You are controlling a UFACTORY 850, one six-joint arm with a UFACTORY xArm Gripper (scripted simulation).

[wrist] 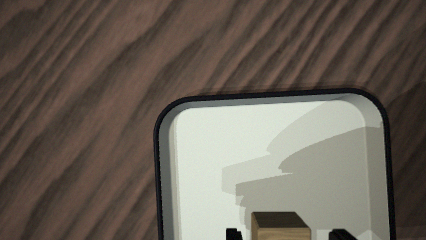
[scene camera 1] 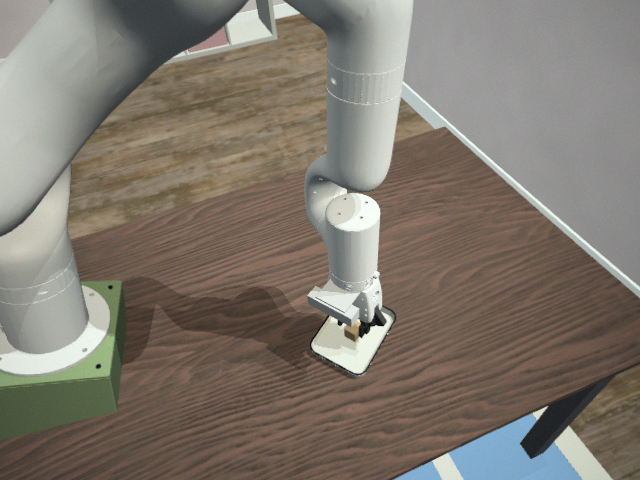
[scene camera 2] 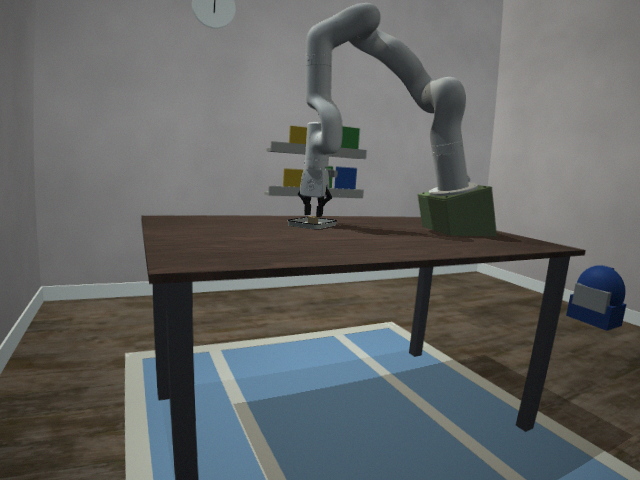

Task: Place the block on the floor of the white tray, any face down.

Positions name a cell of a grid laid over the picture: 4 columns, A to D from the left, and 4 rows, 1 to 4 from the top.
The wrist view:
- white tray: D3
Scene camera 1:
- my gripper: C3
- white tray: C3
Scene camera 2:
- my gripper: B2
